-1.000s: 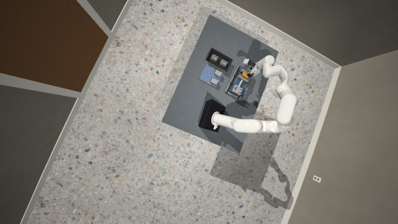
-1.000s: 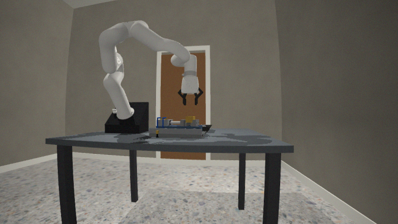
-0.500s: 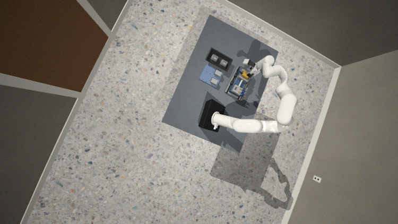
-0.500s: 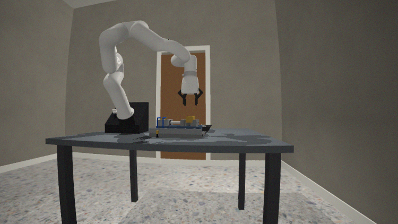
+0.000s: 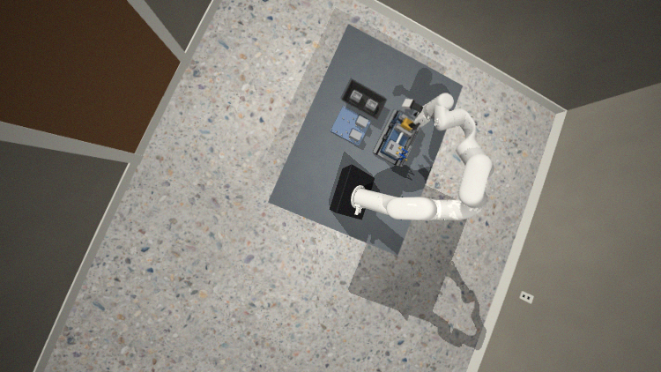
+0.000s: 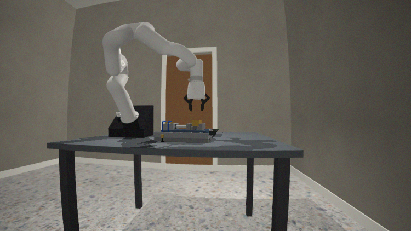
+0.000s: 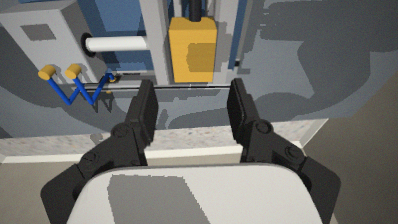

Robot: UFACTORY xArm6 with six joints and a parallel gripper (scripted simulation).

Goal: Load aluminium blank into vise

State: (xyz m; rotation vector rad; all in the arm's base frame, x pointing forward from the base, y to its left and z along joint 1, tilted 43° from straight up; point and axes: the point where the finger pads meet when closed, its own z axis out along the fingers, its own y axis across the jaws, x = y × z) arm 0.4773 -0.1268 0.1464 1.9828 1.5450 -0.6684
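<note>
The brass blank lies 90 mm below my hand. The rest, counted from my hand: vise (60 mm behind, 20 mm to the left, 140 mm below).
</note>
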